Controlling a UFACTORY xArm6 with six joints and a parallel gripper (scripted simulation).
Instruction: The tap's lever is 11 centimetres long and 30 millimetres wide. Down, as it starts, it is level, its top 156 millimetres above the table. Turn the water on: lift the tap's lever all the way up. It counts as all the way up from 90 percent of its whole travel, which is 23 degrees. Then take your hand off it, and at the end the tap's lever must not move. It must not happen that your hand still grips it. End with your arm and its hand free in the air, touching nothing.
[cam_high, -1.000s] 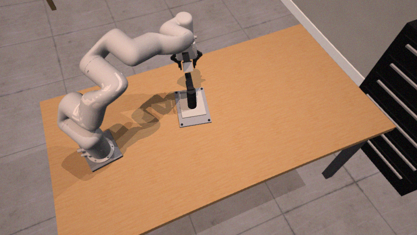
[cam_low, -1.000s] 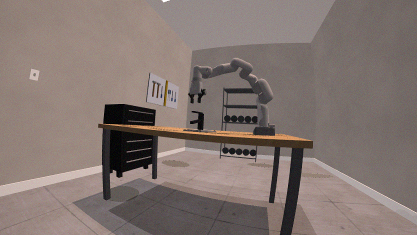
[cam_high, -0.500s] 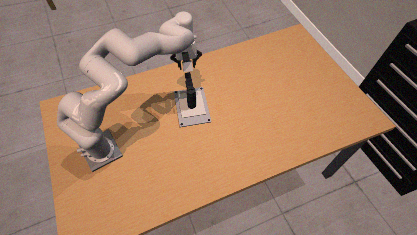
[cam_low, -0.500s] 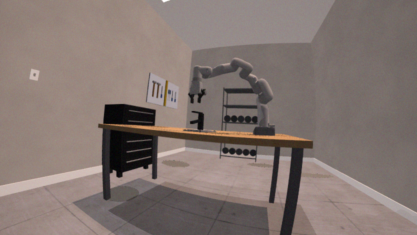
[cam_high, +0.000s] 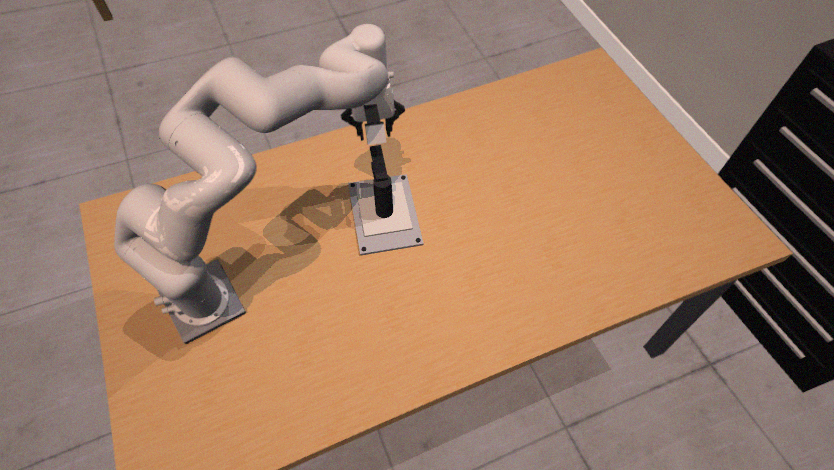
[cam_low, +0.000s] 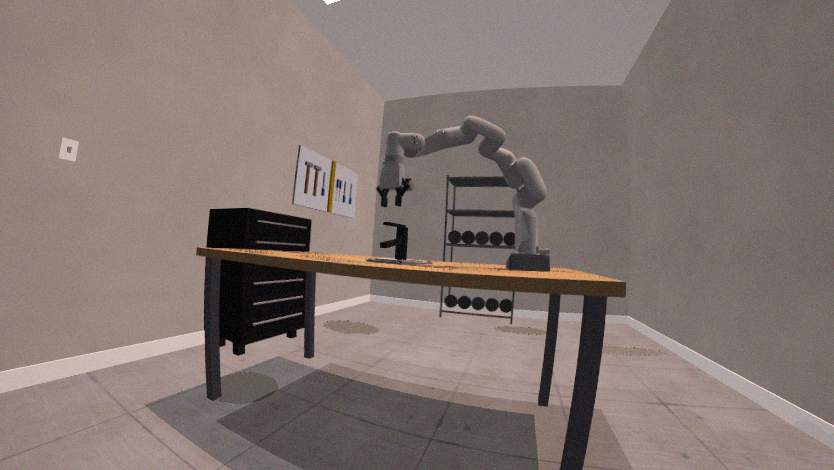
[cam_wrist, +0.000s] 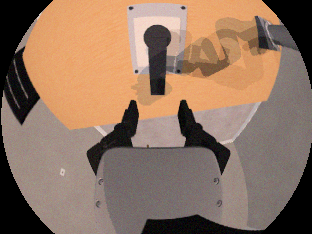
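Right now my hand is 90 mm above the tap lever, 60 mm to the left of it and 10 mm past it.
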